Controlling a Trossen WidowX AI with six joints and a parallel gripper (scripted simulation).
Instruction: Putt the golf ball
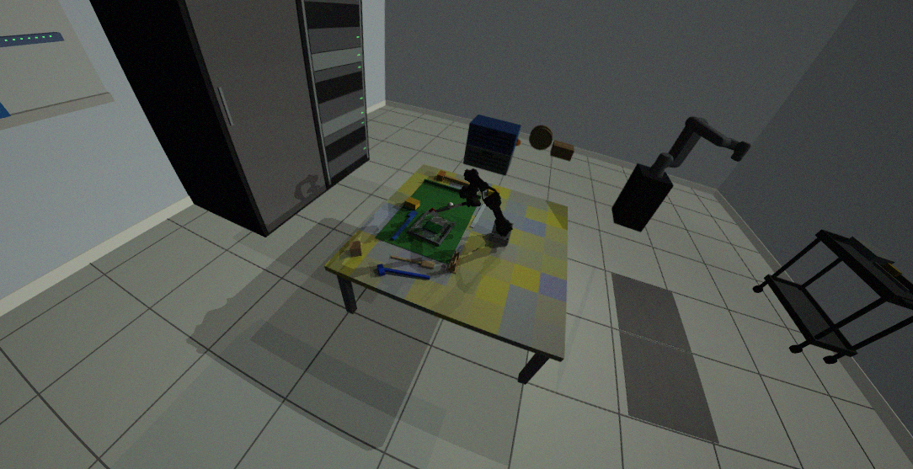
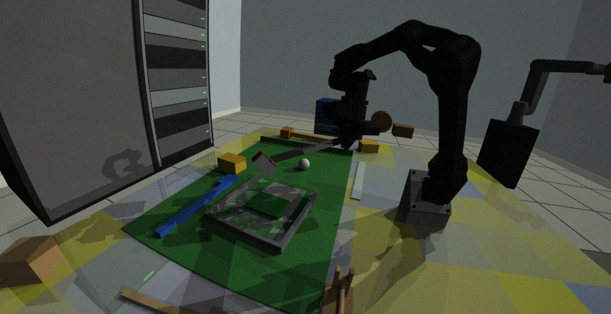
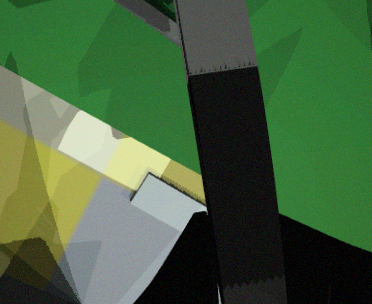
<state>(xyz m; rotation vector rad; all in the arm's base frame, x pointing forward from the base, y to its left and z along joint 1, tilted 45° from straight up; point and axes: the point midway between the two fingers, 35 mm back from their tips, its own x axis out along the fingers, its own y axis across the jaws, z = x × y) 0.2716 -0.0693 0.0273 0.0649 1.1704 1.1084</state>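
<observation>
Right now the red putter is 90 mm ahead of my gripper tip and 80 mm to the left of it. The rest, counted from my gripper tip: tan block: 550 mm to the left, 470 mm ahead, 120 mm below; then white golf ball: 160 mm ahead, 130 mm below, 110 mm to the right.
</observation>
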